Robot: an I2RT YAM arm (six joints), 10 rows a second.
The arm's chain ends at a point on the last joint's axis. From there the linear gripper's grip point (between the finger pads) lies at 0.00 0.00 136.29 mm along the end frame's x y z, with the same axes.
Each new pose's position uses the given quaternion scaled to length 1; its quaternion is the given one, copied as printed.
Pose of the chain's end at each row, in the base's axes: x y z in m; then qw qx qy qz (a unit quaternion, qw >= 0):
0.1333 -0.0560 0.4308 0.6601 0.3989 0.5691 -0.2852
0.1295 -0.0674 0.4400 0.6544 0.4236 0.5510 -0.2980
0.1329 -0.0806 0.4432 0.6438 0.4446 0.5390 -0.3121
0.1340 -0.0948 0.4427 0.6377 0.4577 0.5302 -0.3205
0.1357 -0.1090 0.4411 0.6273 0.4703 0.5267 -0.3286
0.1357 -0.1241 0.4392 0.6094 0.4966 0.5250 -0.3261
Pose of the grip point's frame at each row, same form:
0.2047 -0.1720 0.4354 0.6601 0.3989 0.5691 -0.2852
0.1934 -0.1877 0.4446 0.6544 0.4236 0.5510 -0.2980
0.1897 -0.2045 0.4464 0.6438 0.4446 0.5390 -0.3121
0.1862 -0.2207 0.4453 0.6377 0.4577 0.5302 -0.3205
0.1836 -0.2366 0.4415 0.6273 0.4703 0.5267 -0.3286
0.1788 -0.2533 0.4331 0.6094 0.4966 0.5250 -0.3261

